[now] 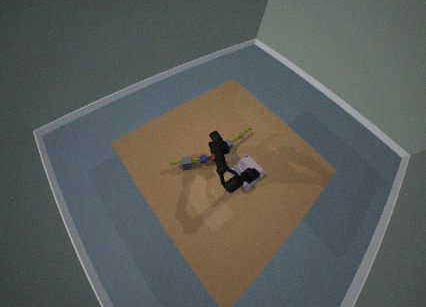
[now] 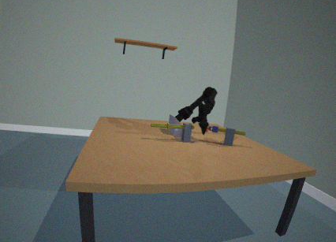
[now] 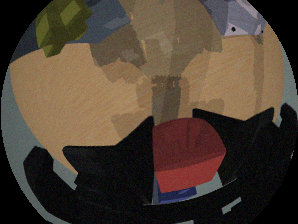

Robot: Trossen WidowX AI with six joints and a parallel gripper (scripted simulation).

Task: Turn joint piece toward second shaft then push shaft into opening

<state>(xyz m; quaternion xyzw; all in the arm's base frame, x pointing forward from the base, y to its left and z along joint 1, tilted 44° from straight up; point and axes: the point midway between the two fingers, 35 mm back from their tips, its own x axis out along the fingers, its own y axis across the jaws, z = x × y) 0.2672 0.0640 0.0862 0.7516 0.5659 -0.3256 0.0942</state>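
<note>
My gripper tip is now 1 cm to the right of the red joint piece and 4 cm below it.
</note>
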